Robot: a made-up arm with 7 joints.
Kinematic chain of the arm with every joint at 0, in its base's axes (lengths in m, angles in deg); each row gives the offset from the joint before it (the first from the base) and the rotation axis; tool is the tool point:
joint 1: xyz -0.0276 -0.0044 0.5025 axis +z
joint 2: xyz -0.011 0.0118 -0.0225 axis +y
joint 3: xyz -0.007 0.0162 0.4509 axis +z
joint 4: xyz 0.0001 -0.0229 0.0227 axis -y
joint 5: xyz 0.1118 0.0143 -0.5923 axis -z
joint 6: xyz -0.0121 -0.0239 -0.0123 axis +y
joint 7: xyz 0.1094 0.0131 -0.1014 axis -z
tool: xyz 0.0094 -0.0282 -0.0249
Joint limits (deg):
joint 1: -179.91..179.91
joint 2: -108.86..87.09
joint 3: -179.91..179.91
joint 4: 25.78..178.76
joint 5: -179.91..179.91
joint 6: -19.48..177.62
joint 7: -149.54..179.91
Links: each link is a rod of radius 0.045 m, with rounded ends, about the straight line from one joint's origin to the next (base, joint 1, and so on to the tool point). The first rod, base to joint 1, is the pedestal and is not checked.
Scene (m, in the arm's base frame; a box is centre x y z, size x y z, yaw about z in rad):
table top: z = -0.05
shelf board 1: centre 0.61 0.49 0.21 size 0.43 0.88 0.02 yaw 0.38
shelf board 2: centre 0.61 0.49 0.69 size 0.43 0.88 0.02 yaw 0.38
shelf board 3: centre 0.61 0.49 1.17 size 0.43 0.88 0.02 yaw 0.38
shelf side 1: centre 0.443 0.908 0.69 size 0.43 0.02 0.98 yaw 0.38
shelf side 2: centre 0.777 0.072 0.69 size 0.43 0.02 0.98 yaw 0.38
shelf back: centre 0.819 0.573 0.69 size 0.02 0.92 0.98 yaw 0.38
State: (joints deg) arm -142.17 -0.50 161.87 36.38 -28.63 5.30 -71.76
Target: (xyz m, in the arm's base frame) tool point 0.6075 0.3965 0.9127
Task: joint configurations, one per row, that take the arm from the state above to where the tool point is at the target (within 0.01 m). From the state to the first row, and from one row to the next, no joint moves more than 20 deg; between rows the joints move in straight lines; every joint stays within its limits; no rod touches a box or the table.
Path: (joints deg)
1: -146.00 3.07 162.38 34.26 -45.93 0.34 -74.65
2: -149.83 6.65 162.89 32.14 -63.22 -4.61 -77.55
3: -153.66 10.22 163.39 30.02 -80.52 -9.57 -80.44
4: -157.50 13.80 163.90 27.90 -97.82 -14.52 -83.33
5: -161.33 17.37 164.41 25.78 -115.11 -19.48 -86.22
6: -156.07 23.89 166.37 26.62 -99.00 -18.44 -83.57
7: -150.82 30.41 168.33 27.46 -82.89 -17.39 -80.91
8: -145.56 36.93 170.30 28.29 -66.79 -16.35 -78.25
9: -140.30 43.45 172.26 29.13 -50.68 -15.30 -75.60
10: -135.05 49.96 174.22 29.97 -34.57 -14.26 -72.94
11: -135.26 35.07 171.97 41.64 -32.22 -8.51 -72.41
12: -135.46 20.19 169.73 53.31 -29.87 -2.76 -71.89
13: -135.67 5.30 167.48 64.99 -27.52 3.00 -71.36

